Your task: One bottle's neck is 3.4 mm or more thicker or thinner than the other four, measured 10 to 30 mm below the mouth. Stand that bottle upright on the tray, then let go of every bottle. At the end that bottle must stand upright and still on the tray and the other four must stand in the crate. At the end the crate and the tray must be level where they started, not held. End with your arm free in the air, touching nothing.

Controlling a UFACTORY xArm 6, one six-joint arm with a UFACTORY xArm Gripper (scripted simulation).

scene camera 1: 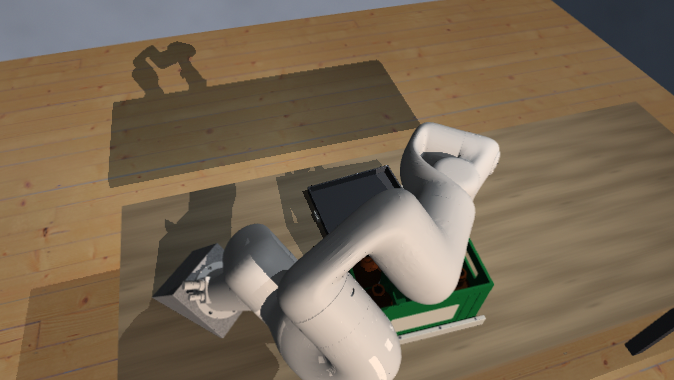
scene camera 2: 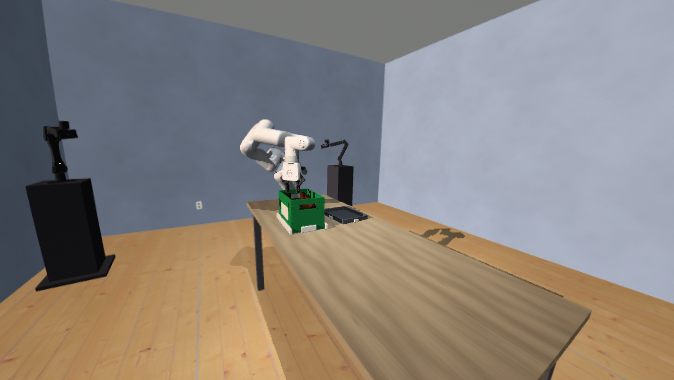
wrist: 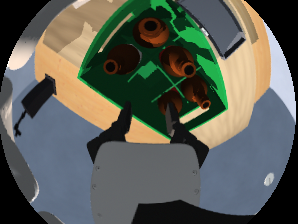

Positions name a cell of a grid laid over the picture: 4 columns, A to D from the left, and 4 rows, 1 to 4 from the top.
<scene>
In view: my gripper (wrist: C2), a tray (scene camera 1: B3) and a green crate (scene camera 1: C4).
The green crate shows as well in scene camera 2 (scene camera 2: B3).
</scene>
